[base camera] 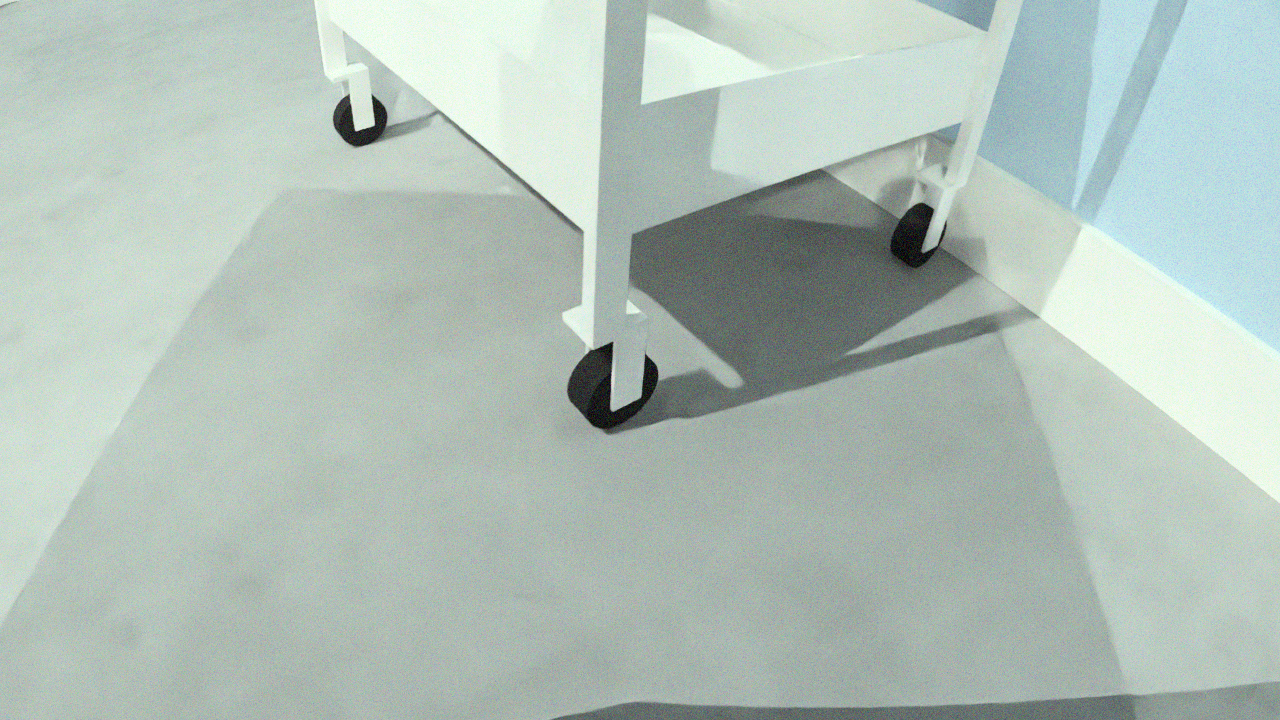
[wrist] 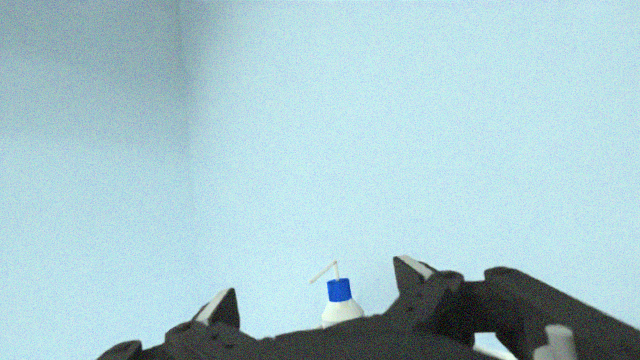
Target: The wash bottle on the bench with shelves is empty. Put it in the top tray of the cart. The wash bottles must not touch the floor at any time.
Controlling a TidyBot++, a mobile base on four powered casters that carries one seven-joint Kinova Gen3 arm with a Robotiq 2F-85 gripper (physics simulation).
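Places are measured from the arm's base along level axes (x right, y ahead, z up), in millimetres.
Where they show: gripper, fingertip midpoint: [wrist: 317, 289].
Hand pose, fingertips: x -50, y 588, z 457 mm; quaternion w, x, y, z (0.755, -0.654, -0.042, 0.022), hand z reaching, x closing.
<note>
After its pixels a point has its place.
My gripper [wrist: 317, 289] @[z 457, x -50, y 588 mm] is open, its two dark fingers wide apart at the bottom of the wrist view, with nothing between them. A wash bottle [wrist: 342, 311] @[z 376, x -43, y 827 mm] with a blue cap and a thin bent spout stands upright beyond the fingers, a little right of the middle of the gap. Its lower part is hidden behind the gripper, and so is what it stands on. The white cart [base camera: 617, 134] @[z -202, x -12, y 404 mm] shows in the base camera view, with its lower tray, legs and black wheels. Its top tray does not show there, nor does the gripper.
A near caster wheel [base camera: 597, 386] @[z -355, x -16, y 406 mm] of the cart stands at the middle of the base camera view. A blue wall with a white baseboard [base camera: 1172, 358] @[z -354, x 395, y 478 mm] runs along the right, close to the cart's right wheel [base camera: 914, 234] @[z -359, x 209, y 599 mm]. Shadows lie on the grey floor [base camera: 537, 555] @[z -396, x -39, y 322 mm].
</note>
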